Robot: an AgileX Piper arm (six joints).
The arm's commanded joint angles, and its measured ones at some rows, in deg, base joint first. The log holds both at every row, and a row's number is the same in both.
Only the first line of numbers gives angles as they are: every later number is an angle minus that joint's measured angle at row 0.
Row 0, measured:
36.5 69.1 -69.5 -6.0 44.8 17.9
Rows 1 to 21, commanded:
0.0 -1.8 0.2 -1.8 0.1 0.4
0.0 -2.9 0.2 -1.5 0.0 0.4
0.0 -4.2 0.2 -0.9 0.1 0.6
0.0 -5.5 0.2 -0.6 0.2 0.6
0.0 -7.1 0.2 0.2 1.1 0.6
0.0 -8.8 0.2 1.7 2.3 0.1
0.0 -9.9 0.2 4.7 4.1 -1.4
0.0 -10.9 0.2 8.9 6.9 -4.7
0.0 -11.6 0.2 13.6 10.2 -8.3
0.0 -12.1 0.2 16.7 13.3 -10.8
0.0 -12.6 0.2 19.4 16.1 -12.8
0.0 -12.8 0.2 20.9 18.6 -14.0
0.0 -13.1 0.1 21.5 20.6 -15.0
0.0 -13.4 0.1 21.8 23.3 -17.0
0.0 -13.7 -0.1 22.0 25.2 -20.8
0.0 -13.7 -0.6 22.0 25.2 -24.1
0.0 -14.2 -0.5 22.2 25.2 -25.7
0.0 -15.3 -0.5 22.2 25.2 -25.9
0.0 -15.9 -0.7 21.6 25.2 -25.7
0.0 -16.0 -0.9 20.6 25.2 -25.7
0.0 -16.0 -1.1 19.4 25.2 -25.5
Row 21, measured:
0.0 -14.4 0.0 21.5 24.5 -23.5
